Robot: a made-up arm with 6 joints.
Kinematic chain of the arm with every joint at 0, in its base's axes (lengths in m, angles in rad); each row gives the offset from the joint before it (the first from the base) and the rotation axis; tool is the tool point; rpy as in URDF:
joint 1: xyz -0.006 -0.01 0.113 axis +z
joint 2: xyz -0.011 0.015 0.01 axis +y
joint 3: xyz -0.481 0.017 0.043 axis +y
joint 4: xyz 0.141 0.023 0.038 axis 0.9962 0 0.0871
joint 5: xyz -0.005 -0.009 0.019 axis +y
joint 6: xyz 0.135 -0.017 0.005 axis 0.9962 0 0.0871
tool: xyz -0.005 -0.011 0 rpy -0.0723 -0.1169 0.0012
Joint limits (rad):
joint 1: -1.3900..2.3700
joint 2: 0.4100..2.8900
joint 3: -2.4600..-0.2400
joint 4: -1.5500..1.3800
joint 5: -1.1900..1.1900
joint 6: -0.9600..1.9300
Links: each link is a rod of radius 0.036 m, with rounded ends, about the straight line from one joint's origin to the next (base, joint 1, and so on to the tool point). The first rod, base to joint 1, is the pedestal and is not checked.
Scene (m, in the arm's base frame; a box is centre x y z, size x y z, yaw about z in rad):
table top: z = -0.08
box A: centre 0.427 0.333 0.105 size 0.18 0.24 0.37 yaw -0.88
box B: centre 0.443 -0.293 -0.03 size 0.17 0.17 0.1 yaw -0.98
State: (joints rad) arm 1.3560 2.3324 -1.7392 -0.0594 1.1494 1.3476
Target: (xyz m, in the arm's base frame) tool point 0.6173 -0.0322 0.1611
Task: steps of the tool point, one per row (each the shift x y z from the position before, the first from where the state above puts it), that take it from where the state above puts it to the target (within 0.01 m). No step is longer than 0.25 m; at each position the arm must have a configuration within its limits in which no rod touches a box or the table.
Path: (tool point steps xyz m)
1: 0.1110 -0.0235 0.0446
2: 0.0999 -0.0553 0.0483
3: 0.0788 -0.0821 0.0508
4: 0.0495 -0.1009 0.0518
5: 0.1365 -0.0859 -0.1475
6: 0.0670 -0.1372 -0.1732

